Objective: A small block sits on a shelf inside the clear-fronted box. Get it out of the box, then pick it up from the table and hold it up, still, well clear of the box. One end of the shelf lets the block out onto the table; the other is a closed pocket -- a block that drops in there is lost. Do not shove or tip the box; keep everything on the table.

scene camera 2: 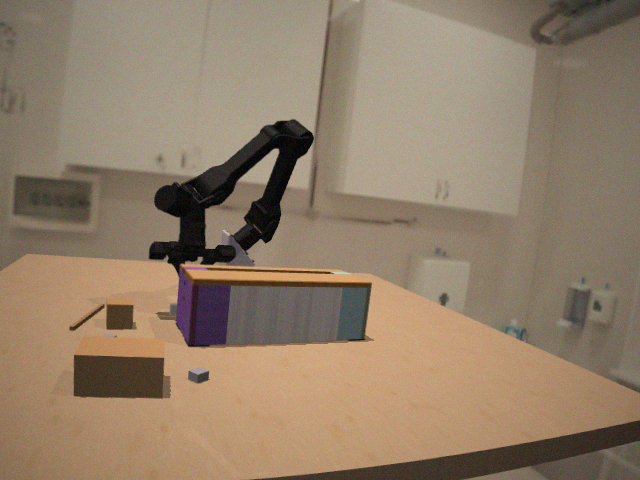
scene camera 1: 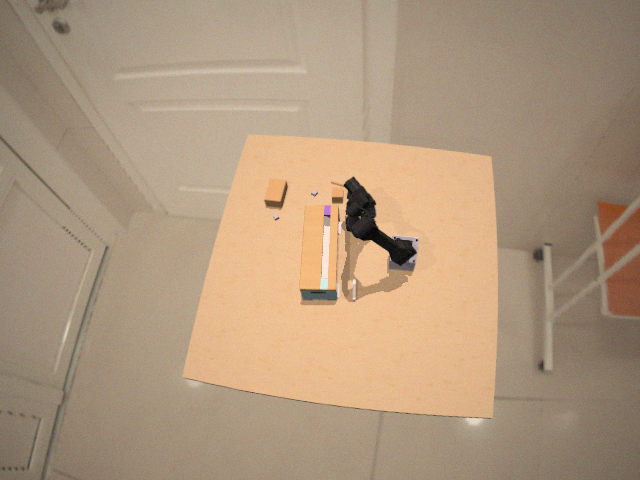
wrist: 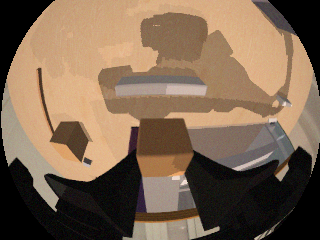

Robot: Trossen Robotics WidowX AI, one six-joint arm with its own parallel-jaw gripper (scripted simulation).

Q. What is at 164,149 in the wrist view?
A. A small brown block.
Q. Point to a long box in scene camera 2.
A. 216,305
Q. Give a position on a long box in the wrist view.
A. At 238,146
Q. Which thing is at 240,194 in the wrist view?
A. My gripper.
